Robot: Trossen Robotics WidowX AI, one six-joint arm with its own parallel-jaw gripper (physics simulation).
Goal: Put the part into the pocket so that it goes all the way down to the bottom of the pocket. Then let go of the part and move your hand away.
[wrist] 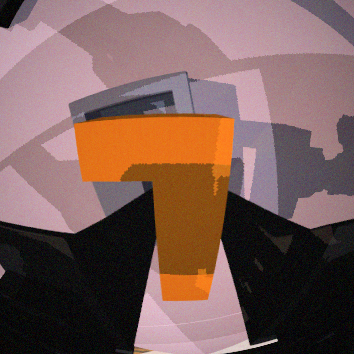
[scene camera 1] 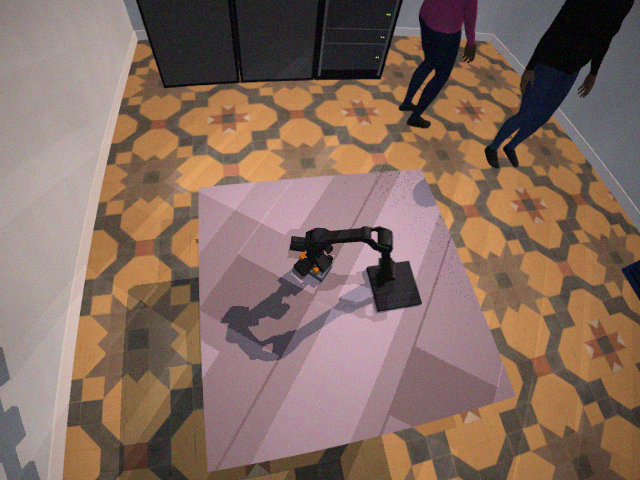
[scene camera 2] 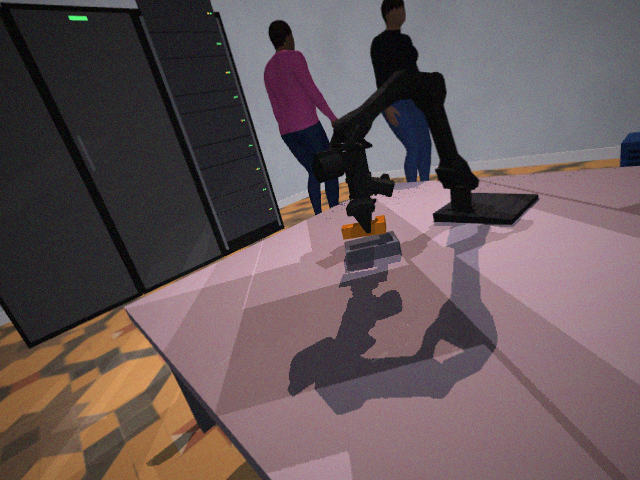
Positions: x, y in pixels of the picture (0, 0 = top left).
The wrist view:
my gripper: 186, 195
orange L-shaped block: 187, 156, held by my gripper
grey pocket block: 168, 93
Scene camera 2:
my gripper: 369, 231
